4 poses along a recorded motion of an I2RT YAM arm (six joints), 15 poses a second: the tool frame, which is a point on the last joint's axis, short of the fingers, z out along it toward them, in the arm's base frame.
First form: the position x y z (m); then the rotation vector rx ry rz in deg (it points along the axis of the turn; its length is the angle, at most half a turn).
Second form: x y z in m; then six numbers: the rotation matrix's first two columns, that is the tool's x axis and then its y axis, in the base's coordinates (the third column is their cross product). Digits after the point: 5 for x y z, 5 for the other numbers.
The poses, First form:
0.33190 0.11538 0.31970 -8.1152 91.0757 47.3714
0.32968 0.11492 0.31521 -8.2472 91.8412 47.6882
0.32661 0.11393 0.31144 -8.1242 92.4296 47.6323
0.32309 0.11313 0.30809 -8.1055 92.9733 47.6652
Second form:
0.33190 0.11538 0.31970 -0.21699 0.36291 -0.90621 -0.53361 0.73326 0.42142
0.32968 0.11492 0.31521 -0.23092 0.35902 -0.90431 -0.53315 0.73078 0.42628
0.32661 0.11393 0.31144 -0.23940 0.35647 -0.90312 -0.52863 0.73235 0.42920
0.32309 0.11313 0.30809 -0.24783 0.35363 -0.90196 -0.52592 0.73278 0.43180

